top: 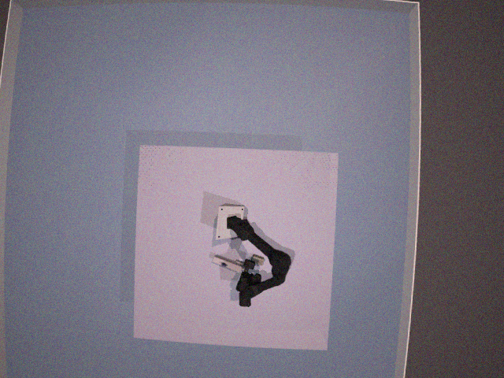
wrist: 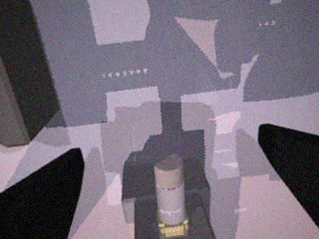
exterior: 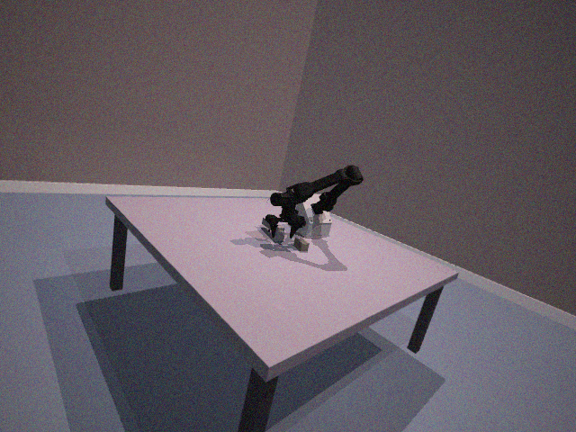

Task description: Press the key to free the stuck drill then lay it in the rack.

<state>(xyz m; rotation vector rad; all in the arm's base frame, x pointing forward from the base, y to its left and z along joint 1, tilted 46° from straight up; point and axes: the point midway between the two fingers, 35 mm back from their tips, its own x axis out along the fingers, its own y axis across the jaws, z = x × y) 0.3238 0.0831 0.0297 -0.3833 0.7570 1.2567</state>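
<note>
My gripper tip is 2 cm past the drill, 5 cm to the left of it and 2 cm below it. The rest, counted from my gripper tip: tan rack (6 cm behind, 7 cm to the left, 1 cm below); then pale long fixture block (4 cm behind, 11 cm to the right, 1 cm above).
</note>
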